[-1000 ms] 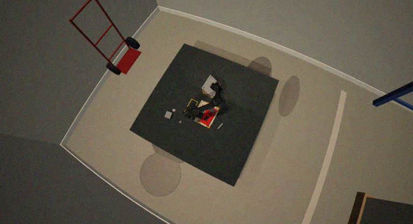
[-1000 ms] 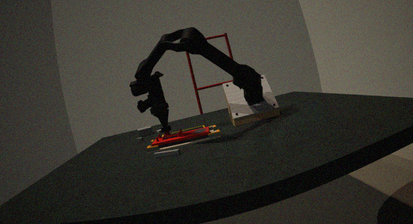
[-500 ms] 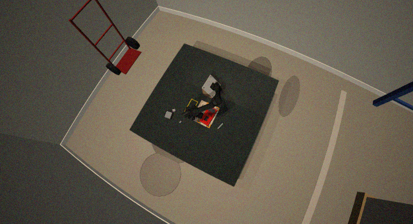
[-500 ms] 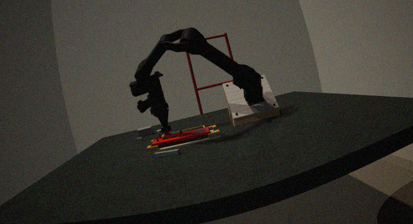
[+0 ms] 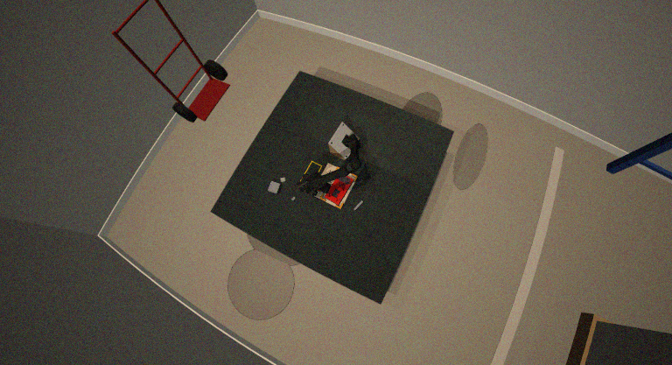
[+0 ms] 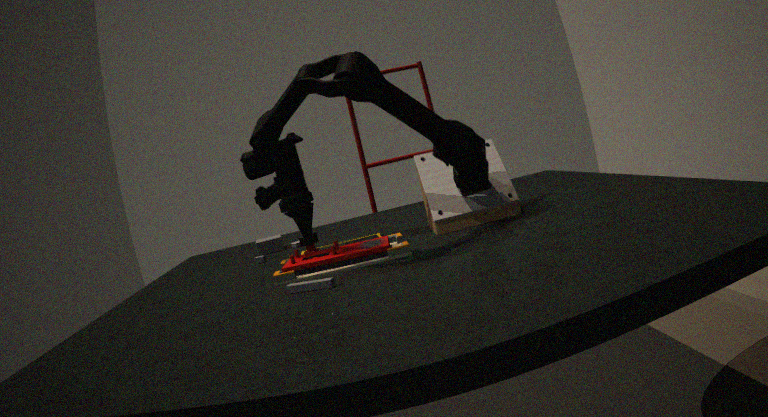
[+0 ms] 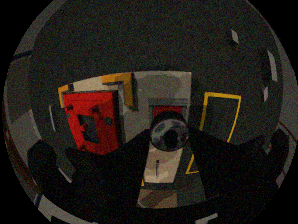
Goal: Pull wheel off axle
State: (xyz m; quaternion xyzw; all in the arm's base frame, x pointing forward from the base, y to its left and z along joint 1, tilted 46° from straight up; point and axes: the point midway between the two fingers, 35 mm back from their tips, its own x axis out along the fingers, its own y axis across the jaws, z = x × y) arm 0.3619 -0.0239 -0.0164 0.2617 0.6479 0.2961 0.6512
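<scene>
The dark wheel lies right at my gripper tip.
</scene>
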